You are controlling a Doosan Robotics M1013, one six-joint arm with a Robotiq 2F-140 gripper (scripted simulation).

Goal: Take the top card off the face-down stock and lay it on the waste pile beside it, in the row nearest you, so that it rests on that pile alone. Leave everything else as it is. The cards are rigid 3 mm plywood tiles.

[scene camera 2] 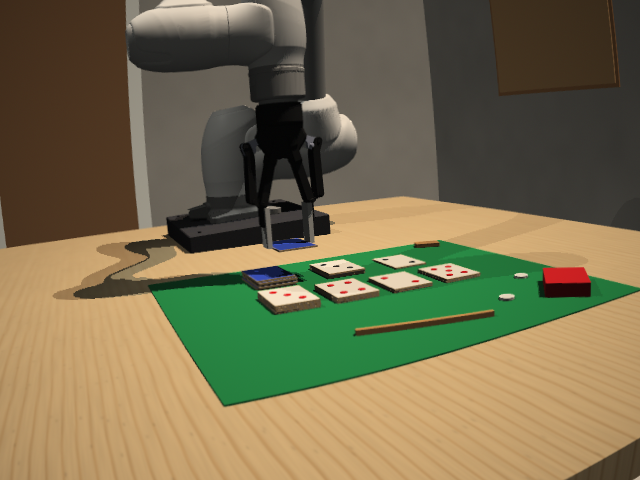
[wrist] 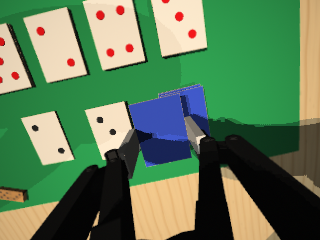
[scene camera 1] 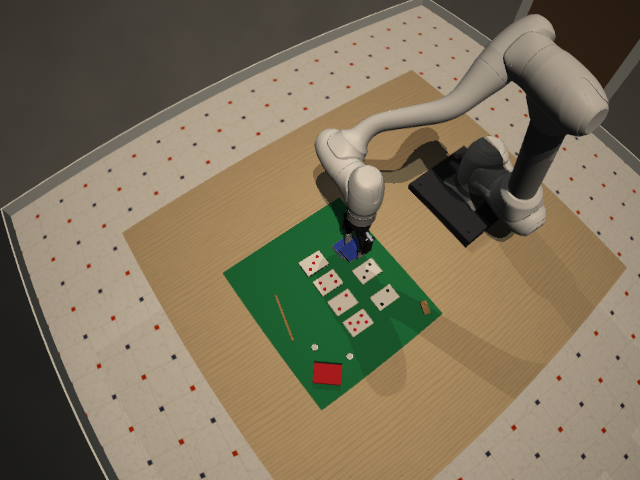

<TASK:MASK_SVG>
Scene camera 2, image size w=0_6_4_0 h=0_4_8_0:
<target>gripper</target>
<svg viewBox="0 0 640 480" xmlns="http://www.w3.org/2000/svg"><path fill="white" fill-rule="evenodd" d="M301 102L257 105L255 108L257 125L255 139L242 143L239 146L244 158L246 203L255 205L258 208L259 225L262 227L263 247L267 249L273 249L268 203L277 160L282 158L288 159L303 199L301 205L304 240L315 243L313 225L315 218L314 202L317 198L324 196L320 156L322 138L306 134L303 128ZM257 145L264 153L258 197L254 156ZM304 142L308 148L311 187L300 154L300 149Z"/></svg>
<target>wooden stick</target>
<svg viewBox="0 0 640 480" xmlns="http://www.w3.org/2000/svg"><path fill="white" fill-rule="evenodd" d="M494 310L356 328L355 335L370 335L494 317Z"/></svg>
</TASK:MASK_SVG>
